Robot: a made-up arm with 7 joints. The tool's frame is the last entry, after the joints.
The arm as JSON. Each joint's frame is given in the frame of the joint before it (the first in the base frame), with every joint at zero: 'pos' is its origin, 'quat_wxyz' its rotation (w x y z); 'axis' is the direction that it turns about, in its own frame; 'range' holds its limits. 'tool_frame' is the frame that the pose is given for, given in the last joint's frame.
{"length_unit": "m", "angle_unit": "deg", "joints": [
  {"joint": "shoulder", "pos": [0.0, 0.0, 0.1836], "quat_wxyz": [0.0, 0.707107, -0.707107, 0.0], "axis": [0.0, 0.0, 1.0], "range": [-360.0, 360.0]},
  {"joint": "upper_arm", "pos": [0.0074, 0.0, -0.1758], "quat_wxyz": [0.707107, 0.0, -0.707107, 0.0], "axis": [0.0, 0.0, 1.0], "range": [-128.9, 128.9]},
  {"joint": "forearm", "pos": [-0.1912, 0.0, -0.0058], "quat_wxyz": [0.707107, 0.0, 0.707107, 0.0], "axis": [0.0, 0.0, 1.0], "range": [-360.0, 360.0]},
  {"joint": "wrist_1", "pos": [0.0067, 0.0, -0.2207], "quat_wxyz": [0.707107, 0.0, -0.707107, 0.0], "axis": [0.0, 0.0, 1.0], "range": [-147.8, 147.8]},
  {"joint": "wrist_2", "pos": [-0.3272, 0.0, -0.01], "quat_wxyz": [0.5, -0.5, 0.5, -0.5], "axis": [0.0, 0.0, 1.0], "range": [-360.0, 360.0]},
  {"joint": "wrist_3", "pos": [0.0, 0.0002, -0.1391], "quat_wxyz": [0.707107, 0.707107, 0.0, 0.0], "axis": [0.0, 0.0, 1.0], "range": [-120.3, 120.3]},
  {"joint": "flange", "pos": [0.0, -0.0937, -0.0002], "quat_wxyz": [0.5, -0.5, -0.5, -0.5], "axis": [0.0, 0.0, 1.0], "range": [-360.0, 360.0]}
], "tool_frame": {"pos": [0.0, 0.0, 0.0], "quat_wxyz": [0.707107, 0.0, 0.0, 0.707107]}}
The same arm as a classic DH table. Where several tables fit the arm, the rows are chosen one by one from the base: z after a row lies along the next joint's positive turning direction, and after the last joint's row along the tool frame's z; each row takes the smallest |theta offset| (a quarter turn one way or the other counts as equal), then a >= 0, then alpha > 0; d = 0 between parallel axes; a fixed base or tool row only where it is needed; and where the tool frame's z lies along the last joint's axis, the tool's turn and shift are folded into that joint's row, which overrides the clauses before.
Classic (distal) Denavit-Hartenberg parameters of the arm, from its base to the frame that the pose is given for. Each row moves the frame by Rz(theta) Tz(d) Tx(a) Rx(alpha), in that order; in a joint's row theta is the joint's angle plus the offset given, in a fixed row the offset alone. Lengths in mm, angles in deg.
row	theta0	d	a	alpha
base (fixed)	0	0	0	180
shoulder	0	-359.4	0	90
upper_arm	0	-13.2	0	-90
forearm	0	-411.9	0	90
wrist_1	0	-16.7	0	-90
wrist_2	0	-466.3	0	90
wrist_3	0	-0.4	0	-90
flange	0	-93.7	0	0
Joint limits (deg, base to tool): -360..360 -128.9..128.9 -360..360 -147.8..147.8 -360..360 -120.3..120.3 -360..360

